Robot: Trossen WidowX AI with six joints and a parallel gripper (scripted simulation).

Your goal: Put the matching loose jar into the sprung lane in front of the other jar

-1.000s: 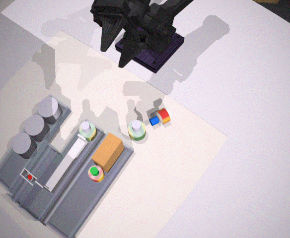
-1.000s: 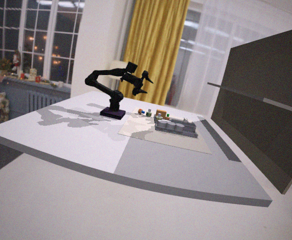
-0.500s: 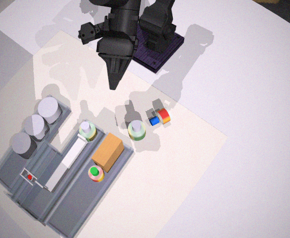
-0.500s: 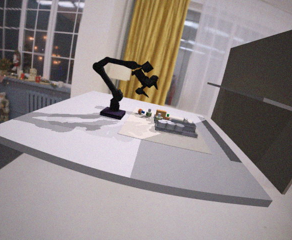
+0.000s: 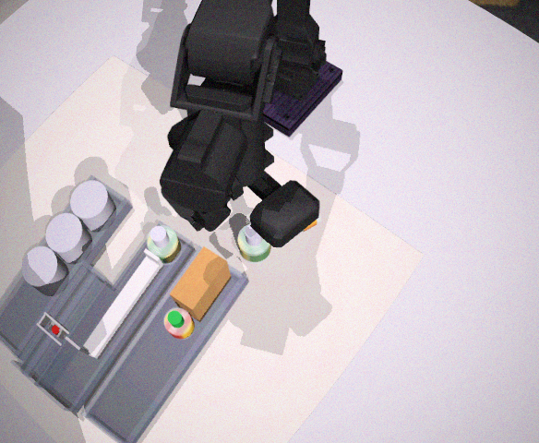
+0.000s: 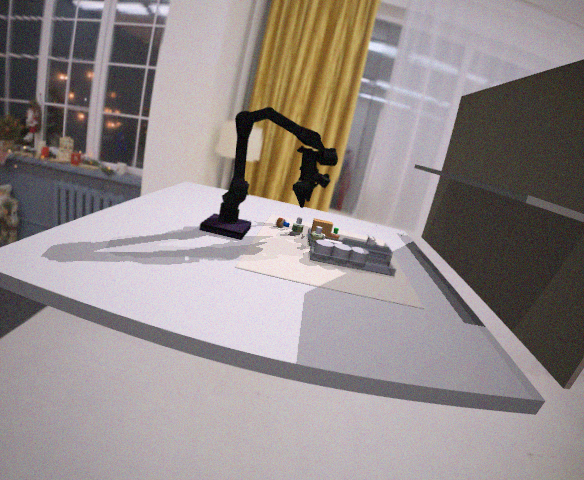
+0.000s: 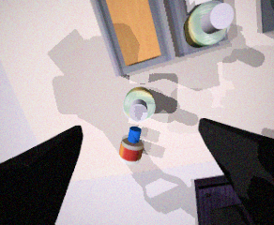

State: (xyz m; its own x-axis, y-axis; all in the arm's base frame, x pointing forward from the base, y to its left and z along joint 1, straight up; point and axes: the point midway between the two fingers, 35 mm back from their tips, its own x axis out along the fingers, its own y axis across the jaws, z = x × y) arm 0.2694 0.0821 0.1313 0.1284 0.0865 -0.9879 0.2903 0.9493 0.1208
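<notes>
My gripper tip is now 80 mm short of the orange box, 20 mm to the left of it and 80 mm above it. The rest, counted from my gripper tip: red mark (250 mm ahead, 140 mm to the right, 50 mm below); then grey rack (210 mm ahead, 130 mm to the right, 100 mm below).
</notes>
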